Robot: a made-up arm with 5 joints.
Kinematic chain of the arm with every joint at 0, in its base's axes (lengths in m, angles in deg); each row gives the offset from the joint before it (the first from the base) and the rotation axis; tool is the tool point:
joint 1: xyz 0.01 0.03 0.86 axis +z
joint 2: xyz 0.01 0.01 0 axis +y
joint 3: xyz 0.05 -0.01 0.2 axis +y
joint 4: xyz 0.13 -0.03 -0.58 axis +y
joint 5: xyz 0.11 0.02 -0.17 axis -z
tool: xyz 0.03 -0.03 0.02
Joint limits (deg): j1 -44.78..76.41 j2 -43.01..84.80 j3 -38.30..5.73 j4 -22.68..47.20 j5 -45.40..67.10
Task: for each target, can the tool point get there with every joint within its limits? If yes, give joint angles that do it. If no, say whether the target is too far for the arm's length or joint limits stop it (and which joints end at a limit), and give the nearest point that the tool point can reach.
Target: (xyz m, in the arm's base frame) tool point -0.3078 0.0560 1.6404
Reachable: no: joint limits stop it (at a limit: joint 1, joint 2, joint 3, joint 4, joint 5) | nearest point 0.1632 0.6224 1.2654 | short by 0.827 m
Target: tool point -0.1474 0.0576 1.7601
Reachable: no: joint limits stop it (at a limit: joint 1, joint 2, joint 3, joint 4, joint 5) | nearest point 0.1632 0.6224 1.2654 | short by 0.813 m
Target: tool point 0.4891 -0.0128 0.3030
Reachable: yes | joints -0.74 24.16 -33.06 15.80 -6.12
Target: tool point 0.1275 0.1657 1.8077
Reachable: no: joint limits stop it (at a limit: joint 2, joint 3, joint 4, joint 5) | nearest point 0.4105 0.4926 1.2654 | short by 0.694 m
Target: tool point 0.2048 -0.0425 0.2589
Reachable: yes | joints -9.40 19.76 -4.97 -1.39 -0.51
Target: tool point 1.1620 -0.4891 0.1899
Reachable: no: too far | nearest point 0.6257 -0.2474 0.5044 | short by 0.667 m
